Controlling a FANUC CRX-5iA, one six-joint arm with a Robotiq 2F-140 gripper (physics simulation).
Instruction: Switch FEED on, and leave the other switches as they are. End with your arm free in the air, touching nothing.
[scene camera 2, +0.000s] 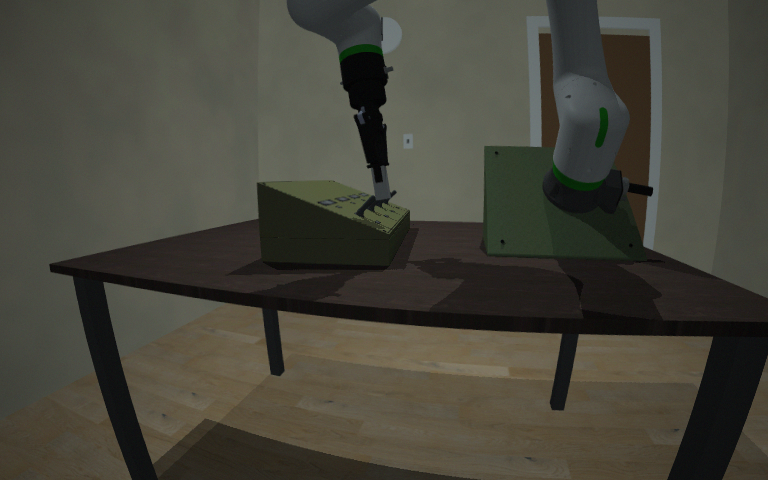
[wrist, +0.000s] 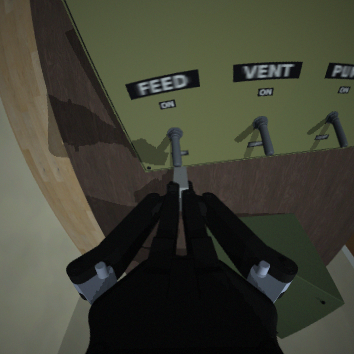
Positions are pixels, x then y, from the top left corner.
Scene:
my gripper: scene camera 2 383, 199; wrist 179, 175
same spot on olive switch box: (wrist: 212, 80) = (scene camera 2: 336, 201)

